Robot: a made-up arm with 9 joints.
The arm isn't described. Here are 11 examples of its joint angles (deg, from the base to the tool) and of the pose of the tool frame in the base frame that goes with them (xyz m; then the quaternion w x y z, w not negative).
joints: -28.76 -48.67 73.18 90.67 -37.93 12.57 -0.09 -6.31 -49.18
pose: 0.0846 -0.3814 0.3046 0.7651 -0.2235 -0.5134 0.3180
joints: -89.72 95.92 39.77 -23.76 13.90 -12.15 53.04 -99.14 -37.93
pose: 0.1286 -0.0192 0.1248 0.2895 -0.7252 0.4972 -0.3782
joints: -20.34 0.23 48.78 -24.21 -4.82 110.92 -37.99 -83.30 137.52
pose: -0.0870 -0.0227 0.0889 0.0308 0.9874 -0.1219 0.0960
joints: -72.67 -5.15 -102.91 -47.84 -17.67 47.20 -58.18 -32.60 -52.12
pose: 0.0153 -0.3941 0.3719 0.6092 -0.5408 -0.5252 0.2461
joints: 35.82 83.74 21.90 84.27 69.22 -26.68 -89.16 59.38 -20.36
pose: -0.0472 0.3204 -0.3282 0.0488 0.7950 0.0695 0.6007
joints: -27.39 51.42 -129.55 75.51 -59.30 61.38 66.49 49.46 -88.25
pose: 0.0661 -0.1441 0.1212 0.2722 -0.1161 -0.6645 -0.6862
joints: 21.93 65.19 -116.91 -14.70 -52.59 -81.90 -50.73 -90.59 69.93
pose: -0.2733 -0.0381 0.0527 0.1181 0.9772 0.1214 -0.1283
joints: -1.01 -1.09 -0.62 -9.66 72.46 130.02 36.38 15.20 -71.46
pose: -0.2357 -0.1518 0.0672 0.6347 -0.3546 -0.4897 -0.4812
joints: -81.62 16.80 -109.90 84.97 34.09 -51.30 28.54 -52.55 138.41
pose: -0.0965 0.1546 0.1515 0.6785 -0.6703 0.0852 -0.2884
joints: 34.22 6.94 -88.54 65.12 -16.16 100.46 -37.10 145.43 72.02
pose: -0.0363 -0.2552 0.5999 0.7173 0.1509 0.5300 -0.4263
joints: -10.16 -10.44 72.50 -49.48 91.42 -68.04 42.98 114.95 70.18
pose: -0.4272 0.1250 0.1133 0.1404 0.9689 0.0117 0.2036
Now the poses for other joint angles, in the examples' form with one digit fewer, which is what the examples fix.
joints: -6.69 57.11 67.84 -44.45 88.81 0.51 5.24 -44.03 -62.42
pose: -0.149 -0.034 0.070 0.035 0.941 -0.270 0.201
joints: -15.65 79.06 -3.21 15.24 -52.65 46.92 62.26 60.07 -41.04
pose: 0.347 -0.183 -0.050 0.131 0.374 -0.728 -0.560
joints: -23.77 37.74 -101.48 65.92 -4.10 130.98 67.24 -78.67 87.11
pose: 0.329 0.182 0.117 0.234 0.532 -0.728 -0.364
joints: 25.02 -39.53 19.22 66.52 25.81 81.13 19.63 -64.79 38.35
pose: -0.027 -0.567 0.157 0.578 0.605 0.441 0.324
